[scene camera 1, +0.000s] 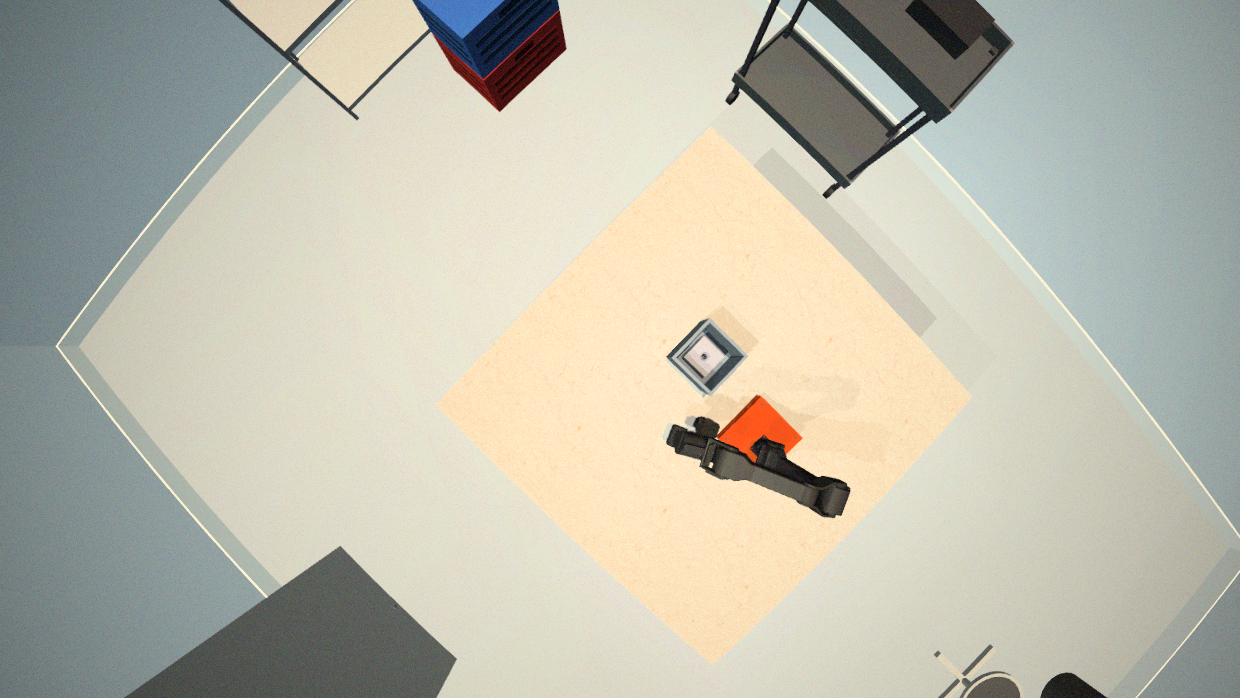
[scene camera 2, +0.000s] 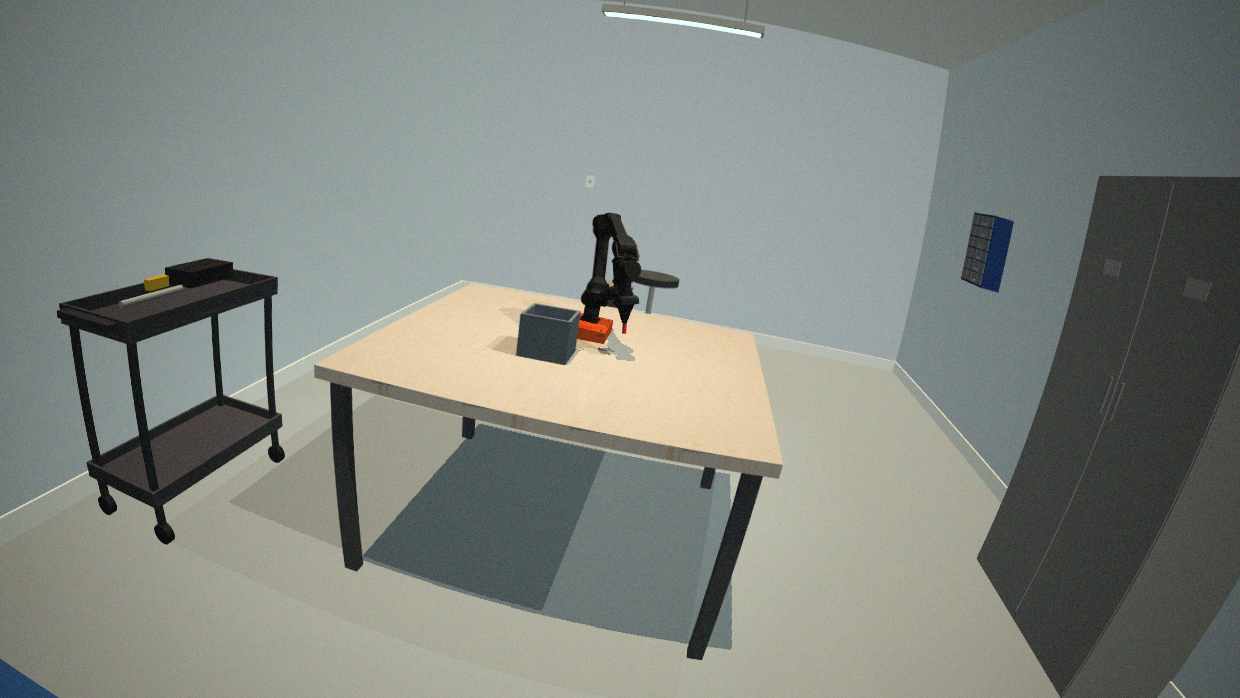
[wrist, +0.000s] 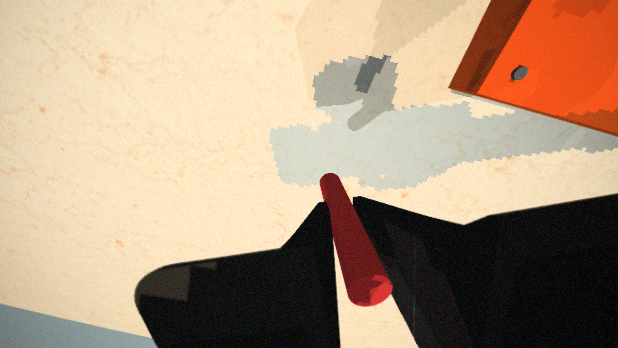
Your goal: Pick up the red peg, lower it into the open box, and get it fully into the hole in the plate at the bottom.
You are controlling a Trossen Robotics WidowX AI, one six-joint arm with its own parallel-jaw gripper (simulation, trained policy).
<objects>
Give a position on a pale plate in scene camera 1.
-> At 712,356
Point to a grey box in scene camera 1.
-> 734,356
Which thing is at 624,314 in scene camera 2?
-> The gripper.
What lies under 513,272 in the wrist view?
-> The gripper.
</objects>
